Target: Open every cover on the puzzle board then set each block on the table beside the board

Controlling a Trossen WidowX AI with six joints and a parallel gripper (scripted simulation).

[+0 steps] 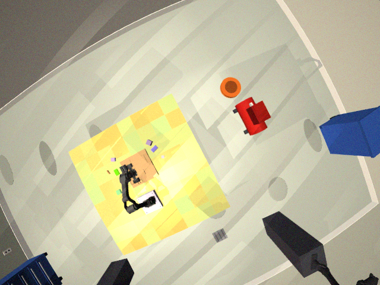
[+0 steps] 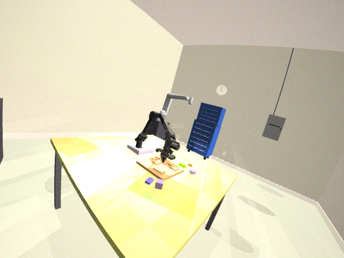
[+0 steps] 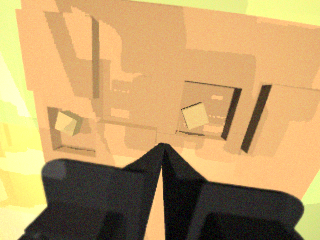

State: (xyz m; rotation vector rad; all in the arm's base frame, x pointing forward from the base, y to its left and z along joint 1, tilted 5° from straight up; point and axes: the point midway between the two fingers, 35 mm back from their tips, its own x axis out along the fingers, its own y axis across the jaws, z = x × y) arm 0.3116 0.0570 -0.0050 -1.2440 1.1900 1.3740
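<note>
The tan puzzle board is 1 cm ahead of my gripper tip, 3 cm to the right of it and 1 cm below it. Round my gripper tip: lilac block (20 cm ahead, 19 cm to the left, 2 cm below); brown block (9 cm ahead, 29 cm to the left, 2 cm below).
</note>
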